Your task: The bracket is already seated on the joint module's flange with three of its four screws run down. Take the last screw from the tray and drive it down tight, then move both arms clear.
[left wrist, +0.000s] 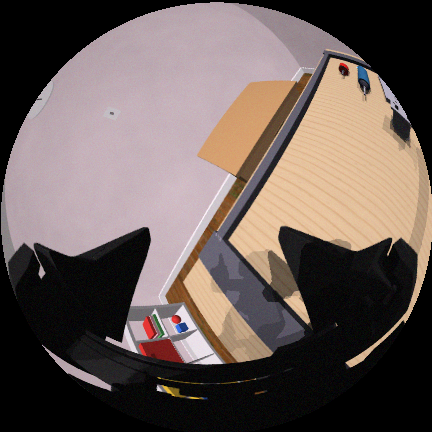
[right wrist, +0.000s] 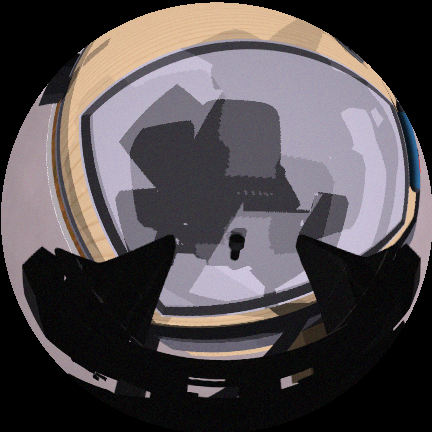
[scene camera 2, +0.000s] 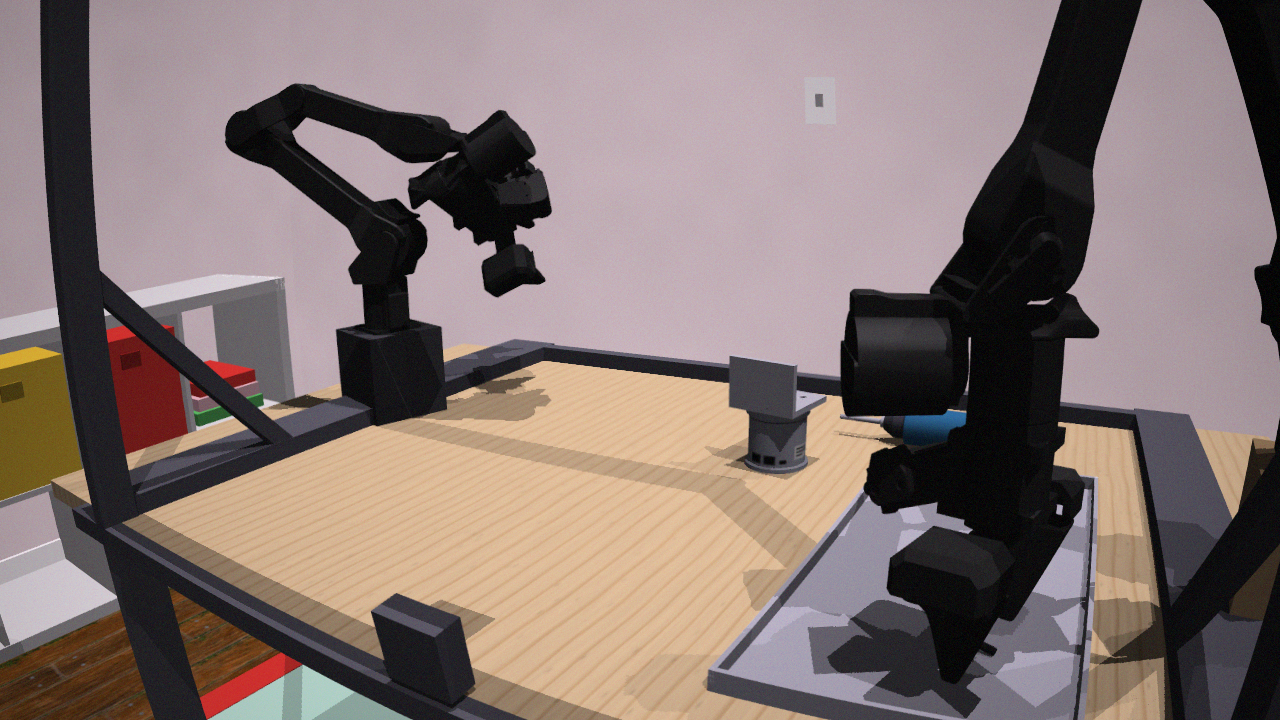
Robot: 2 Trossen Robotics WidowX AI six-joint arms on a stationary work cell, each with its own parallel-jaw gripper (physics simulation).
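Where they show: left gripper, fingertip midpoint: (left wrist: 215, 233) (scene camera 2: 536, 253); right gripper, fingertip midpoint: (right wrist: 238, 241) (scene camera 2: 980, 648); left arm's base at its link origin: (scene camera 2: 387, 327).
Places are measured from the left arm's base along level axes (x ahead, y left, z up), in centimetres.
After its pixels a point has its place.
The black screw (right wrist: 235, 246) @(y -2.8, x 77.1, z -8.8 cm) (scene camera 2: 987, 648) @(y -2.9, x 78.0, z -9.3 cm) is at the grey tray (scene camera 2: 832, 573) @(y 0.7, x 63.3, z -9.9 cm) (right wrist: 310, 85) @(y 2.7, x 65.1, z -9.9 cm), between the spread fingertips of my right gripper (right wrist: 238, 241) @(y -2.5, x 77.4, z -9.8 cm) (scene camera 2: 981, 646) @(y -2.5, x 77.4, z -9.8 cm). That gripper is open, low over the tray, with a gap to the screw on both sides in the right wrist view. The grey bracket (scene camera 2: 762, 385) @(y 14.3, x 45.4, z -1.6 cm) (left wrist: 401, 125) sits on top of the joint module (scene camera 2: 776, 440) @(y 15.4, x 46.4, z -7.0 cm); its screws are too small to tell apart. My left gripper (left wrist: 215, 233) @(y 20.8, x 3.7, z 7.0 cm) (scene camera 2: 513, 259) @(y 20.8, x 3.7, z 7.0 cm) is open and empty, high above the table at the left of the scene view.
A blue power driver (scene camera 2: 935, 428) @(y 30.6, x 56.2, z -7.6 cm) (left wrist: 363, 77) (right wrist: 411, 150) lies behind the tray, partly hidden by the right arm in the scene view. A red object (left wrist: 343, 68) lies near it. A dark block (scene camera 2: 422, 649) @(y -29.0, x 56.6, z -6.1 cm) stands at the front edge. Dark frame rails border the table.
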